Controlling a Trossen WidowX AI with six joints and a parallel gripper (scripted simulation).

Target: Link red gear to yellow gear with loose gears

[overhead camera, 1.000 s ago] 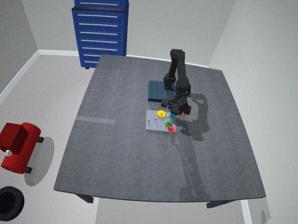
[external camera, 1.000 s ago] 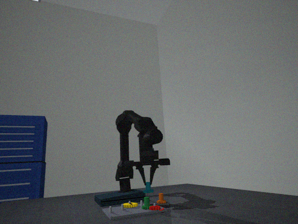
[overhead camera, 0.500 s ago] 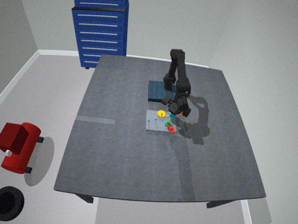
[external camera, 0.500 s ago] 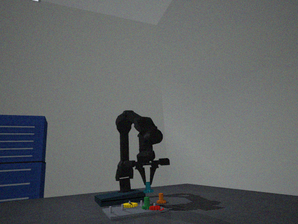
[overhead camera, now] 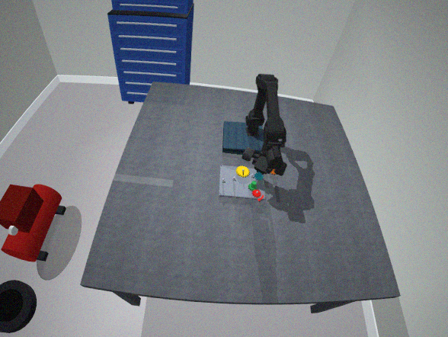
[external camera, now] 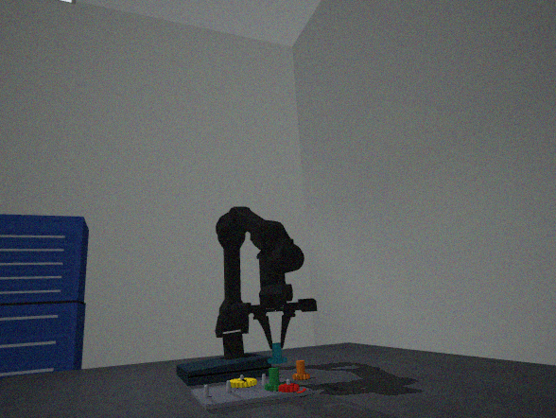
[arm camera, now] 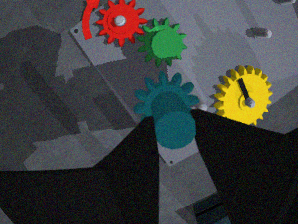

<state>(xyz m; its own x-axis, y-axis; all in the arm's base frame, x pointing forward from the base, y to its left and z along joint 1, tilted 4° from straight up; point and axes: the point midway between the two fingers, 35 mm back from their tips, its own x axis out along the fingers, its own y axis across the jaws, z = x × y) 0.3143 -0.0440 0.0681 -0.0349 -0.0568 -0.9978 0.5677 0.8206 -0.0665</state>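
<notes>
Right now my gripper tip is 60 mm above the green gear, 30 mm to the left of it and 30 mm short of it. Round my gripper tip: red gear: 70 mm below, 60 mm ahead, 10 mm to the right; then yellow gear: 70 mm below, 70 mm behind, 50 mm to the right; then teal gear: 10 mm below.
</notes>
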